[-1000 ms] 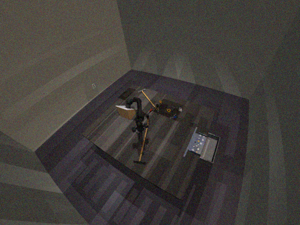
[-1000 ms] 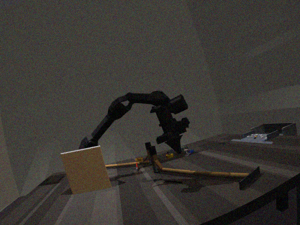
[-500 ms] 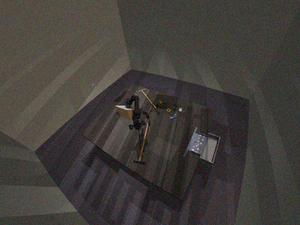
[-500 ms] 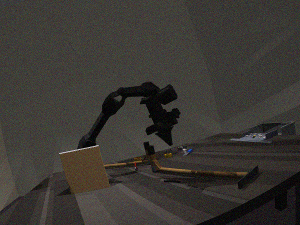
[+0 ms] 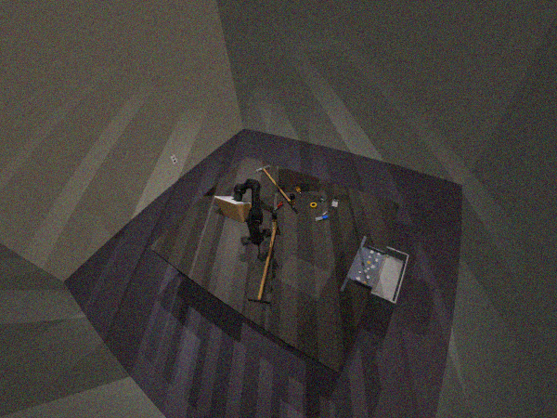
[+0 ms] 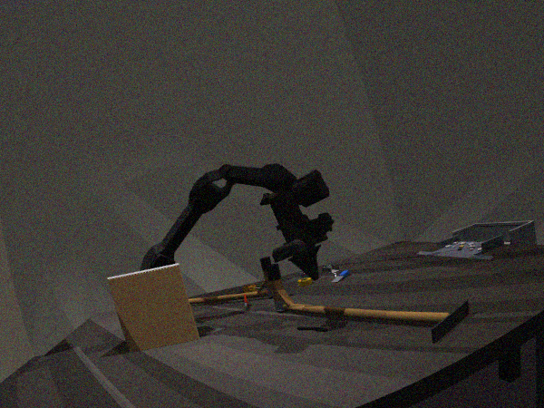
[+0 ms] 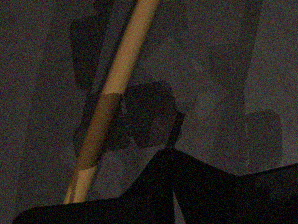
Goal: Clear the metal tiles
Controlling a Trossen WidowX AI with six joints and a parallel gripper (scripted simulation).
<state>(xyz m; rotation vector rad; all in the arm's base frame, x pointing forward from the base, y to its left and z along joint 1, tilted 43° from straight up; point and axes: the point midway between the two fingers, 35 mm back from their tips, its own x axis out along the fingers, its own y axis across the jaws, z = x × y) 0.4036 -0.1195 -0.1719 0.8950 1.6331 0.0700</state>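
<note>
Right now the long scraper is 60 mm ahead of my gripper tip, 10 mm to the left of it and 60 mm below it. Round my gripper tip: red-handled tool (180 mm behind, 410 mm to the left, 110 mm below); blue piece (170 mm ahead, 510 mm to the left, 110 mm below); yellow ring (40 mm ahead, 580 mm to the left, 110 mm below).
</note>
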